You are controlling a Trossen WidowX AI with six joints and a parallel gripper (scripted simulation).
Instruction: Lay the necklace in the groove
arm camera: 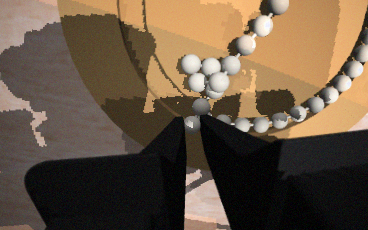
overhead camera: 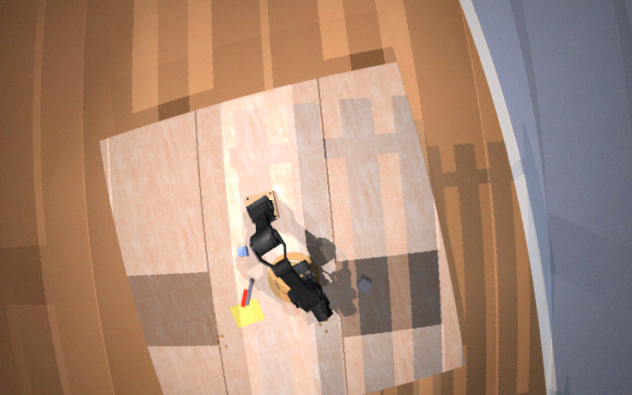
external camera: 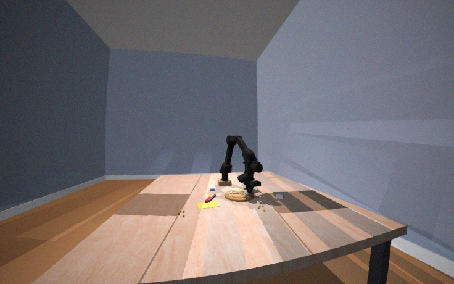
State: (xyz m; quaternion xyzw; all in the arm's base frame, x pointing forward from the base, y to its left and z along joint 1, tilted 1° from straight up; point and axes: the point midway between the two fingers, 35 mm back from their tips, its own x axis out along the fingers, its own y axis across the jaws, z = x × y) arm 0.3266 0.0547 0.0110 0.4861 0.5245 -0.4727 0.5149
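Now: gripper tip 60 mm to the left of the round bead board, 40 mm past it and 10 mm above it. The rest, counted from my gripper tip: grey block (180 mm to the left, 100 mm ahead, 10 mm below); then blue block (210 mm behind, 200 mm to the right, 10 mm below); then red marker (260 mm to the right, 40 mm behind, 10 mm below).
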